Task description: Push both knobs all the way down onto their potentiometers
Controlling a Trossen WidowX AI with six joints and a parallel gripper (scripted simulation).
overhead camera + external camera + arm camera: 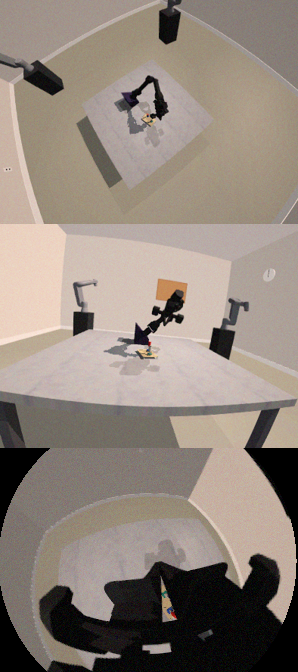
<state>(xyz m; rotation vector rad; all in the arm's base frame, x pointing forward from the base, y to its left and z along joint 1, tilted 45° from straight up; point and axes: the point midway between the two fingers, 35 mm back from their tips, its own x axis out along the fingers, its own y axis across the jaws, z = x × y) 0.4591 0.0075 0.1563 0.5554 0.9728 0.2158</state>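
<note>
My gripper tip is 17 cm past the red knob, 15 cm above it and 6 cm to the left of it.
</note>
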